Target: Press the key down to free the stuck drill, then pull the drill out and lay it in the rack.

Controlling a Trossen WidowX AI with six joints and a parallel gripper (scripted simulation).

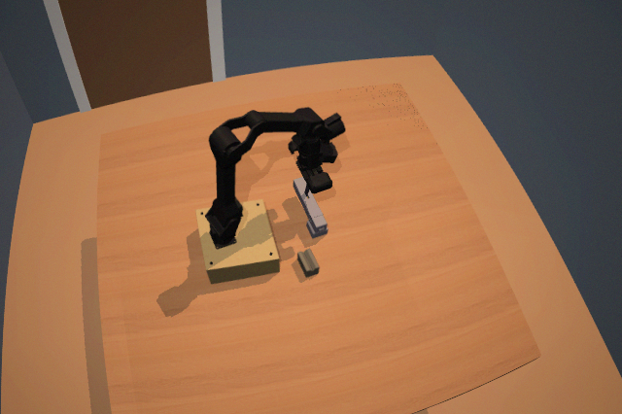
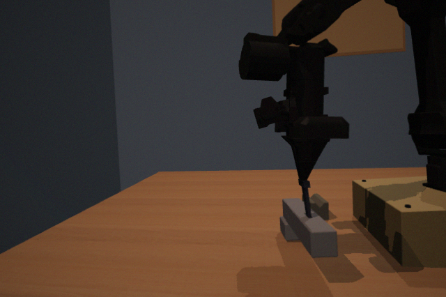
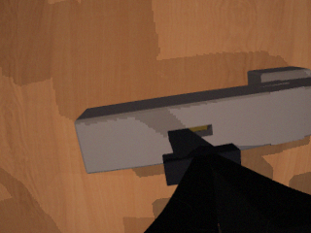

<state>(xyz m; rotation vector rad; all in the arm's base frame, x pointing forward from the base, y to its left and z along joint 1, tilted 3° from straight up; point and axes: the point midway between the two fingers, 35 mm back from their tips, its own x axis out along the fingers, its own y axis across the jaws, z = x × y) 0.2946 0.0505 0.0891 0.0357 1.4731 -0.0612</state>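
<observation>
My gripper tip is now 30 mm above the dark key. The rest, counted from my gripper tip: rack 90 mm behind, 190 mm to the right, 110 mm below; then drill 10 mm behind, 50 mm to the right, 80 mm below; then grey housing 10 mm behind, 30 mm to the right, 90 mm below.
</observation>
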